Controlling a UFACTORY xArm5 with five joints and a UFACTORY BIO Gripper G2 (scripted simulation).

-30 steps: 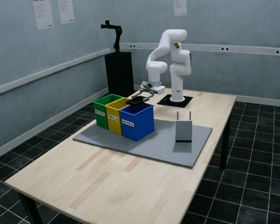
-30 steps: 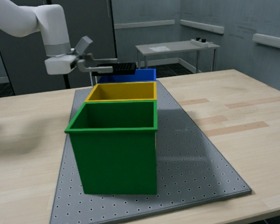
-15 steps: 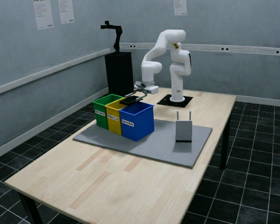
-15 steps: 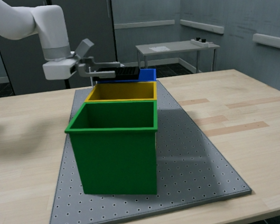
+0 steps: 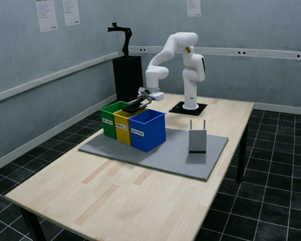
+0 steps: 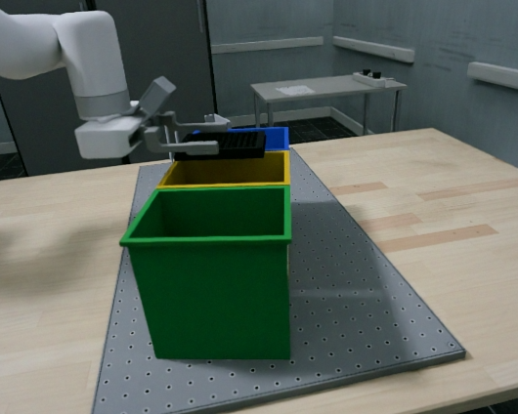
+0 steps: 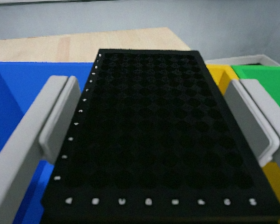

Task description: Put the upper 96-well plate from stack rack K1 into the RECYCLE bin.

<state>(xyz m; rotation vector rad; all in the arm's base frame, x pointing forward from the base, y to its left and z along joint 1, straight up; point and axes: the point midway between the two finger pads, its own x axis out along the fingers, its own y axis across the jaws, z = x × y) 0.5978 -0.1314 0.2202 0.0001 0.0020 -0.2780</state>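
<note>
My gripper is now 2 cm short of the yellow recycle bin, 3 cm to the left of it and 13 cm above it. The rest, counted from my hand: green bin 2 cm behind, 16 cm to the right, 13 cm below; then blue bin 6 cm ahead, 9 cm to the left, 13 cm below; then black 96-well plate 2 cm ahead, 1 cm to the right, 1 cm below.
</note>
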